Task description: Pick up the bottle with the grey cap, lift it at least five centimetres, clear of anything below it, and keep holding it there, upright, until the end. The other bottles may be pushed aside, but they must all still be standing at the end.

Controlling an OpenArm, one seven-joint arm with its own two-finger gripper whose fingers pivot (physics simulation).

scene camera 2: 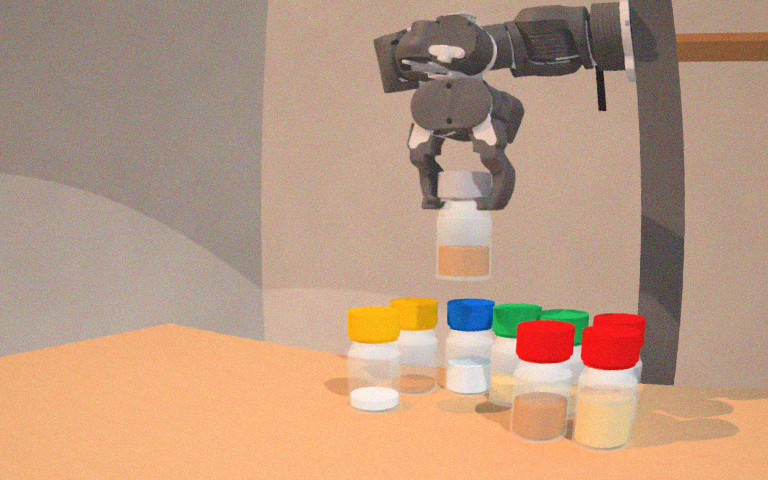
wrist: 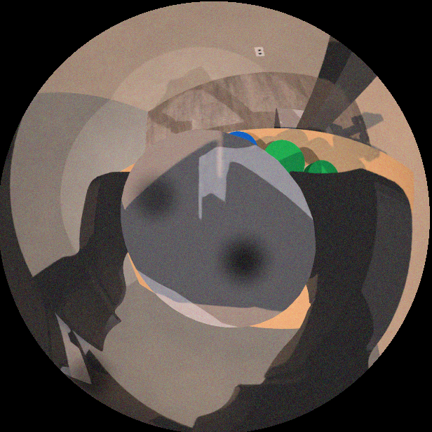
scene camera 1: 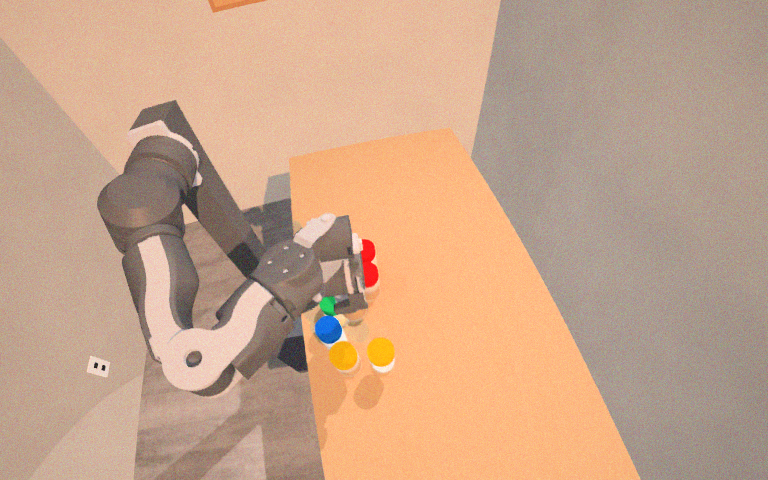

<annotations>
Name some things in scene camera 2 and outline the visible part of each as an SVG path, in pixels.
The gripper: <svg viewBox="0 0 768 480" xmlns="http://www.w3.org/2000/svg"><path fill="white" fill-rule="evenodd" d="M483 74L475 78L462 77L428 81L422 84L412 97L411 114L415 123L411 123L407 147L410 150L410 161L419 171L420 187L424 196L421 205L423 209L441 210L445 202L441 202L440 198L438 198L438 172L444 172L444 170L435 161L437 155L441 156L441 148L446 140L445 138L461 142L472 141L473 152L480 153L483 165L492 174L493 184L491 193L488 197L476 197L474 199L477 203L476 210L502 210L506 207L513 194L515 169L505 155L505 148L508 143L511 144L514 141L524 115L524 109L519 99L491 87L483 80Z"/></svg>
A blue-capped bottle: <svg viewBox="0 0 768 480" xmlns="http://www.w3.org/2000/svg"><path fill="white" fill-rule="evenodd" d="M450 300L447 302L447 325L452 330L446 339L444 390L448 394L460 397L486 395L489 393L491 346L494 342L489 329L493 326L493 307L495 302L487 299L473 298Z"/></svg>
A grey-capped bottle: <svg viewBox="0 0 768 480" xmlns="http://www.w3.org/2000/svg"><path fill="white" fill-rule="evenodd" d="M438 172L438 198L440 198L441 202L445 202L437 217L436 278L451 281L491 279L492 218L489 210L476 210L477 203L474 201L476 197L488 197L490 195L491 173L476 171Z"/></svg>
</annotations>
